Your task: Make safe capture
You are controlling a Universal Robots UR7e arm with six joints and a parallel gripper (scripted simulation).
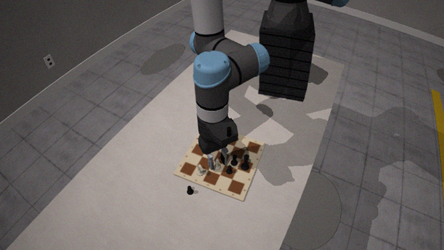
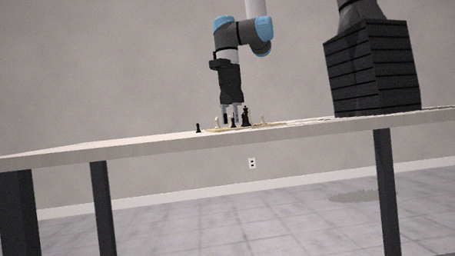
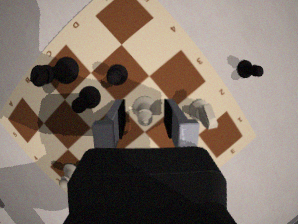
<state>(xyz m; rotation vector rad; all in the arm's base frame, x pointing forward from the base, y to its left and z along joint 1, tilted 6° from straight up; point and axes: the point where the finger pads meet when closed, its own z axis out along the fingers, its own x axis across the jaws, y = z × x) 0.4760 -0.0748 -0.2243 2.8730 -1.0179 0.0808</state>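
The chessboard lies 40 mm behind my hand and 30 mm below it. Also, from my hand: black king 80 mm to the left, 30 mm behind.
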